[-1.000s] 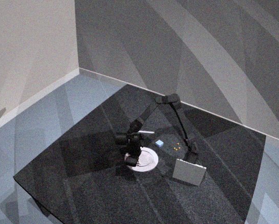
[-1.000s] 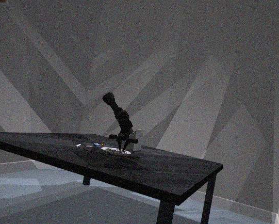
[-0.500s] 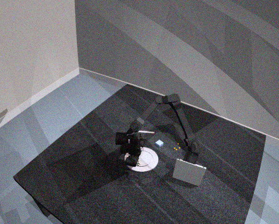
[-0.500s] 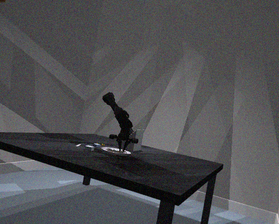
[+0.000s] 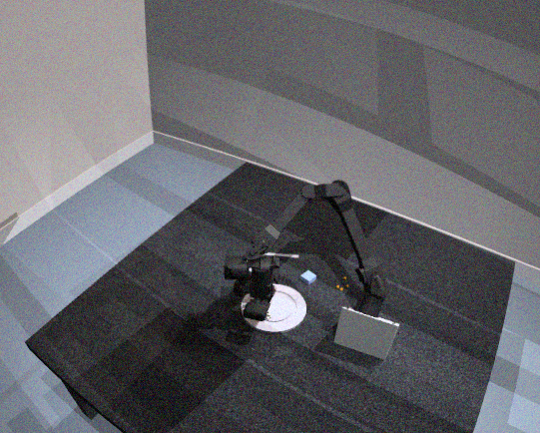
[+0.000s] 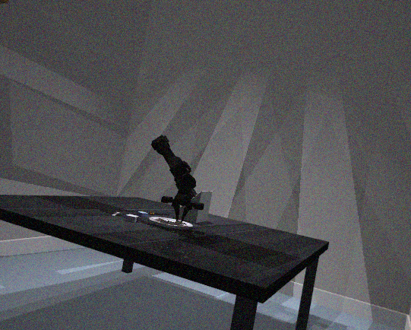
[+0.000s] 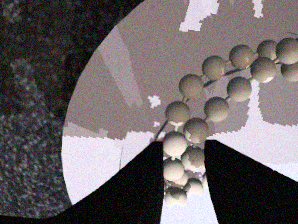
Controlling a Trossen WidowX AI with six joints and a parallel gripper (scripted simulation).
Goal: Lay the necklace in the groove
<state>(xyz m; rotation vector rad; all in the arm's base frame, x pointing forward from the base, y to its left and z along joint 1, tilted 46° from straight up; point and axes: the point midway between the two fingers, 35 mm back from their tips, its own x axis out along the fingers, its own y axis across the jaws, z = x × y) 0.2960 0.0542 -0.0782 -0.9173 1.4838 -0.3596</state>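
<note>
My gripper tip is 5 cm to the left of the round white bead board, 1 cm past it and 1 cm above it. Also, from my gripper tip: small white block 15 cm to the right, 15 cm ahead, 1 cm below; then small blue cube 22 cm to the right, 3 cm behind, 1 cm below; then thin white stick 27 cm to the right, 11 cm ahead, 2 cm below.
</note>
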